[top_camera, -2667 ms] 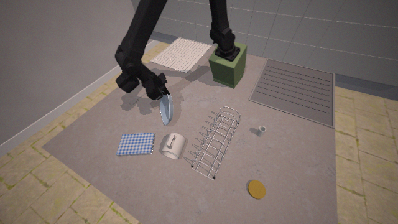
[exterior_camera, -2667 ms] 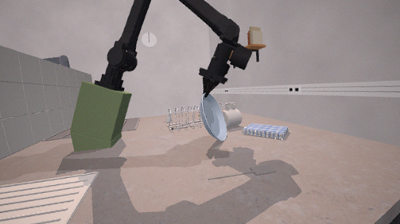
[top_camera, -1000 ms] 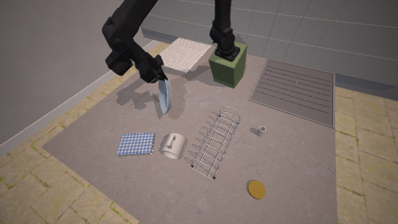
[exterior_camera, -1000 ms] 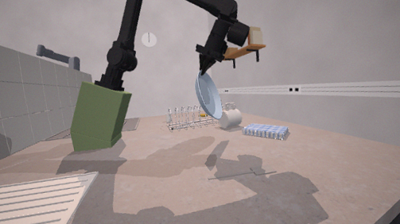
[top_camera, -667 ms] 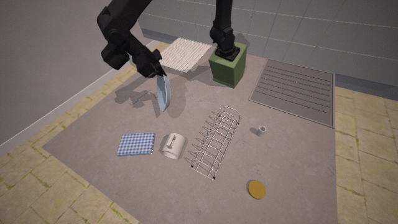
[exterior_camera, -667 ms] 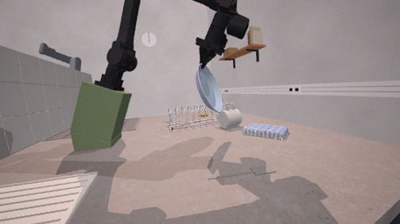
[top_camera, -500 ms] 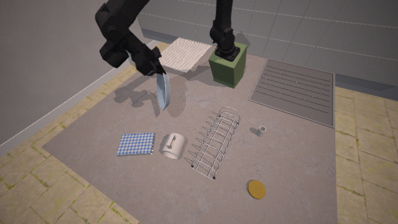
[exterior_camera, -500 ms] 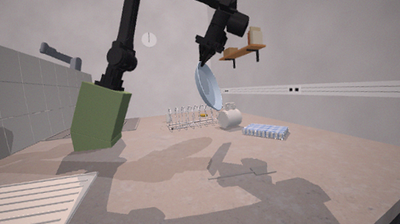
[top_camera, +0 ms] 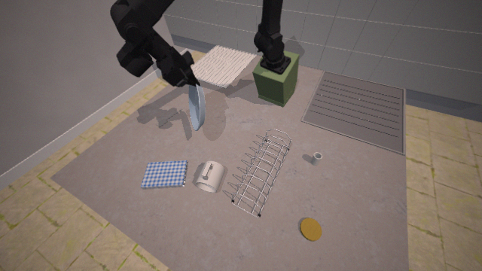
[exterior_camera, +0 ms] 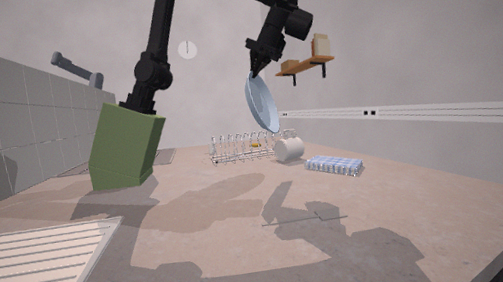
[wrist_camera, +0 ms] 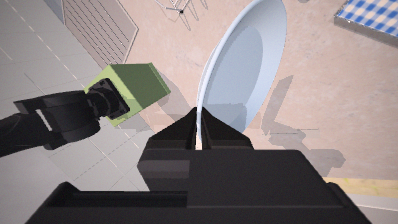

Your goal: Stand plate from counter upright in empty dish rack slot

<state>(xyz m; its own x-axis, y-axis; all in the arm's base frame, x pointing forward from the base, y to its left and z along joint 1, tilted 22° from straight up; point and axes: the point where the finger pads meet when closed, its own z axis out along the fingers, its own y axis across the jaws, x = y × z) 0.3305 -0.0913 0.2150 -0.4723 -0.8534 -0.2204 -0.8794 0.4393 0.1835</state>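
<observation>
Now: hand 20 mm short of the pale blue plate, 10 mm to the left of it and 90 mm above it. From my hand the other things lie so: grey drain mat: 650 mm behind, 460 mm to the left, 310 mm below; disc: 70 mm ahead, 550 mm to the left, 310 mm below; small white cup: 180 mm behind, 440 mm to the left, 300 mm below.
</observation>
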